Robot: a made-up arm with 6 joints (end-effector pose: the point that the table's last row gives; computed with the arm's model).
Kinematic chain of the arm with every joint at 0, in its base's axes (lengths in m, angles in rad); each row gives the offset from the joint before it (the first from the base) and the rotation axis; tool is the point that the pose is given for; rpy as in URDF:
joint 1: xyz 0 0 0.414 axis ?
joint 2: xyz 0 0 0 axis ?
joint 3: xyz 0.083 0 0.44 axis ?
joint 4: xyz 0.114 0 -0.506 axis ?
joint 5: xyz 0 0 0 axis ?
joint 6: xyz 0.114 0 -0.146 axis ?
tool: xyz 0 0 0 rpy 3.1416 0 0
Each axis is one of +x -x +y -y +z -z.
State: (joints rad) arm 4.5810 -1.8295 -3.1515 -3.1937 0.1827 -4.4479
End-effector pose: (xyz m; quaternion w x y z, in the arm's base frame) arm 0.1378 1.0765 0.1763 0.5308 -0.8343 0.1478 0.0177
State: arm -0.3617 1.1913 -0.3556 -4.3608 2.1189 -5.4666
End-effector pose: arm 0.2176 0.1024 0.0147 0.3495 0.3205 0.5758 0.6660
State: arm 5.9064 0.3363 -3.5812 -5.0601 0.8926 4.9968
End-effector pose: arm 0.0645 0.0171 1.4744 0.2187 0.1623 0.3846 0.8820
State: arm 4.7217 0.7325 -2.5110 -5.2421 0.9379 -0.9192
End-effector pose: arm 0.0528 -1.0068 0.9134 0.1771 0.7184 -0.3496 0.5747
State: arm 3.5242 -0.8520 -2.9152 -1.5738 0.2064 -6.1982
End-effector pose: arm 0.7377 0.2089 1.2445 0.8219 -0.3048 0.1029 -0.4702
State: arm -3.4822 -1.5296 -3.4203 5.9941 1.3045 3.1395
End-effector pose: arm 1.0195 -0.3278 0.3536 0.1655 0.2674 0.1004 0.9440
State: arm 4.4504 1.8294 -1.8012 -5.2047 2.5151 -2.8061
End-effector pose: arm 0.0424 -0.4474 -0.2340 0.2698 -0.3007 0.0277 -0.9143
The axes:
joint 1: +z
joint 2: +y
joint 3: +y
joint 4: -z
joint 5: +y
joint 6: -z

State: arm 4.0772 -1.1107 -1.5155 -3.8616 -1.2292 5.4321
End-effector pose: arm -0.0215 0.1662 1.0642 0.3044 -0.5451 -0.4813 0.6153
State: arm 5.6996 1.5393 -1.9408 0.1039 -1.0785 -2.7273
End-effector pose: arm 0.7405 -0.5117 0.0236 0.6695 0.3959 0.6241 -0.0741
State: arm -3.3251 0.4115 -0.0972 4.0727 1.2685 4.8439
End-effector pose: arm -0.1977 0.1227 0.1033 0.5175 -0.8277 -0.2110 0.0509
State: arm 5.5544 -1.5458 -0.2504 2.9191 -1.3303 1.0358
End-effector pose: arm -0.0302 -0.0230 0.5546 0.2437 0.7462 0.6150 -0.0746
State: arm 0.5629 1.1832 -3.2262 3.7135 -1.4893 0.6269
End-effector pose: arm 0.6370 0.5010 0.6729 0.0621 -0.0252 0.9241 0.3761
